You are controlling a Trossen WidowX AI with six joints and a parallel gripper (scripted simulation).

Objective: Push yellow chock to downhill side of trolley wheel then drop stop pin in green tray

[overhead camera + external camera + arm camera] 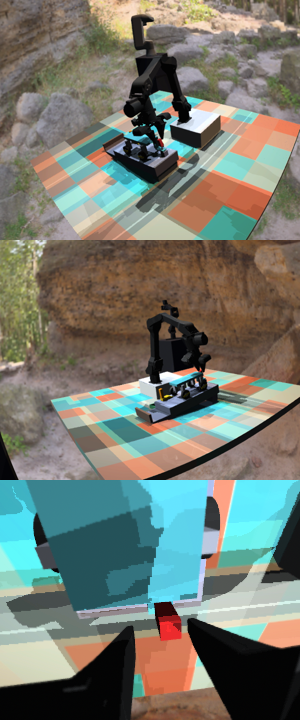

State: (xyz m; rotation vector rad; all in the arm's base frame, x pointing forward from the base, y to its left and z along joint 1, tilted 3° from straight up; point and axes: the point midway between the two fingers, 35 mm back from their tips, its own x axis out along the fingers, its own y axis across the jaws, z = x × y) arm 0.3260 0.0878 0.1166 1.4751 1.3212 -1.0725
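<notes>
Right now the red-headed stop pin is 1 cm to the left of my gripper tip and 3 cm below it. From my gripper tip the other things lie so: trolley: 1 cm ahead, 11 cm to the right, 5 cm below; then yellow chock: 5 cm behind, 22 cm to the right, 8 cm below; then ramp: 1 cm ahead, 11 cm to the right, 11 cm below.
</notes>
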